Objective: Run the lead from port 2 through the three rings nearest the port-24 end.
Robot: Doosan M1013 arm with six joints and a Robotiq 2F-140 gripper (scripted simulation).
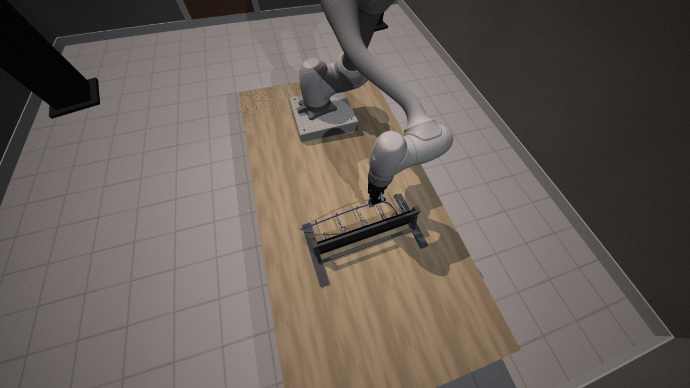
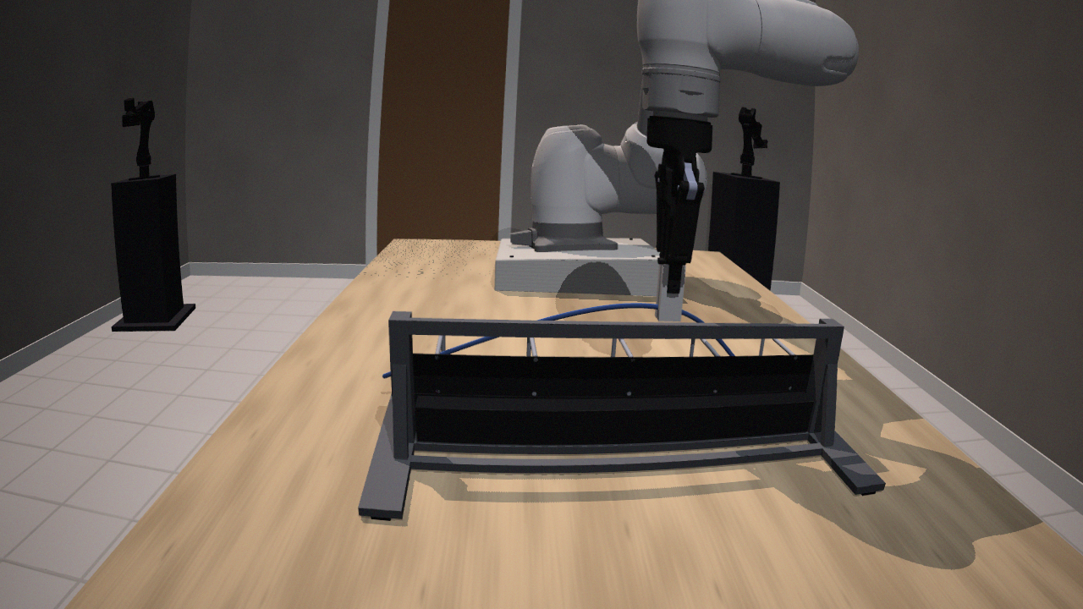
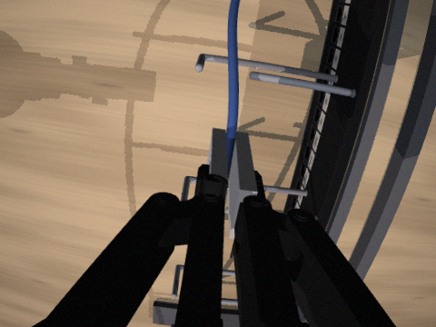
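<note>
The dark rack lies 80 mm ahead of my hand, 70 mm to the right of it and 80 mm below it.
</note>
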